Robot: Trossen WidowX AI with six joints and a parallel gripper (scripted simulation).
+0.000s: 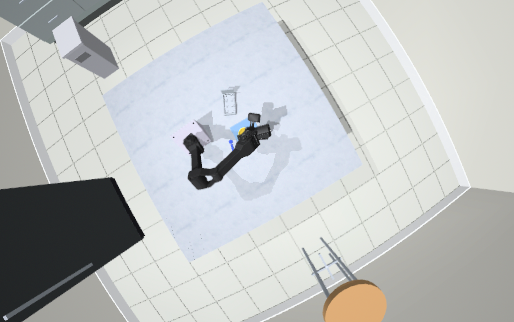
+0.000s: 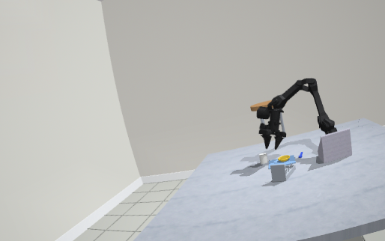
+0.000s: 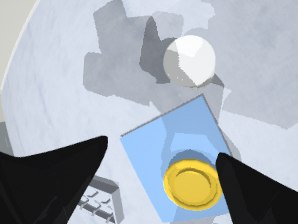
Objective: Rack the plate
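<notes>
The yellow plate is 6 cm below my gripper tip, 6 cm behind it and 3 cm to the left of it. Round my gripper tip: white cup 5 cm to the right, 5 cm below, 5 cm ahead; blue spoon 16 cm behind, 8 cm below, 2 cm to the left; grey dish rack 23 cm to the left, 6 cm below, 2 cm behind.
</notes>
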